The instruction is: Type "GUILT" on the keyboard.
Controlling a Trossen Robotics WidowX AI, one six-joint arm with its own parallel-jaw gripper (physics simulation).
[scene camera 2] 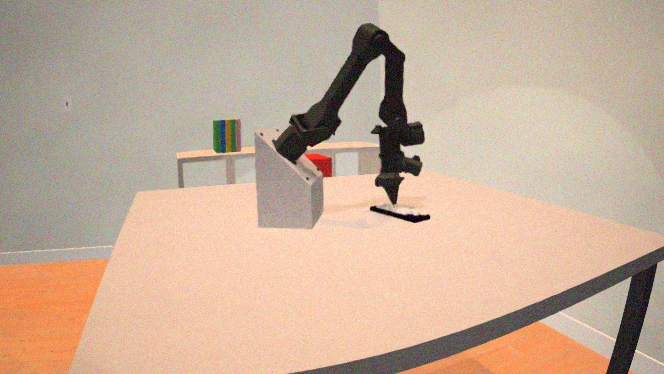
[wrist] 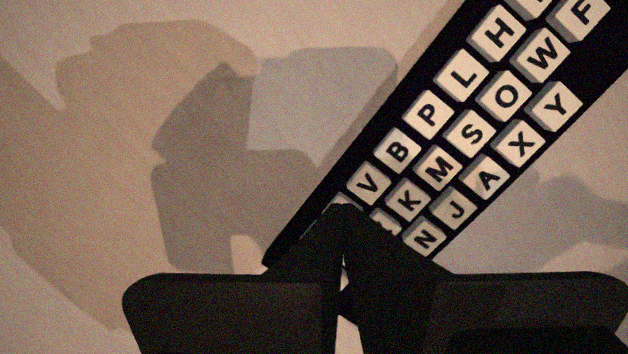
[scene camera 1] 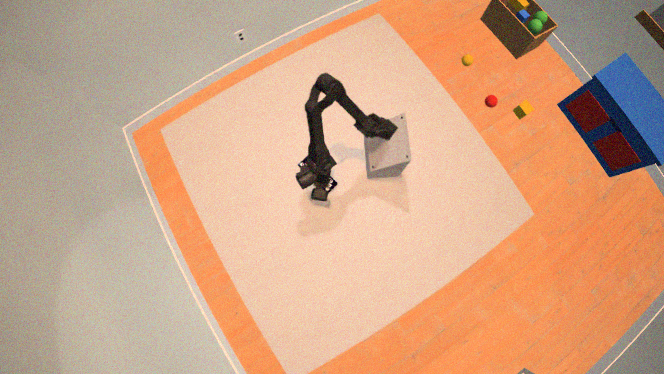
Labels:
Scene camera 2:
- gripper: 394,204
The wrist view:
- gripper: 341,213
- key: 461,74

